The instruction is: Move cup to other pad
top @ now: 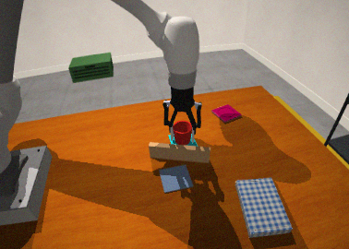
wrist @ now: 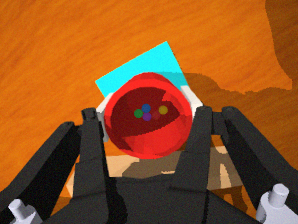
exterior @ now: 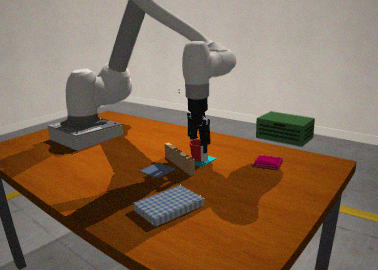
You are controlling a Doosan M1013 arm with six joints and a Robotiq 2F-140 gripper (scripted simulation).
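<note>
Now: the red cup 2 cm below my hand. The rest, counted from my hand: magenta flat block: 24 cm ahead, 13 cm to the left, 4 cm below; pad: 7 cm behind, 17 cm to the right, 5 cm below; wooden rail: 3 cm behind, 8 cm to the right, 2 cm below.
</note>
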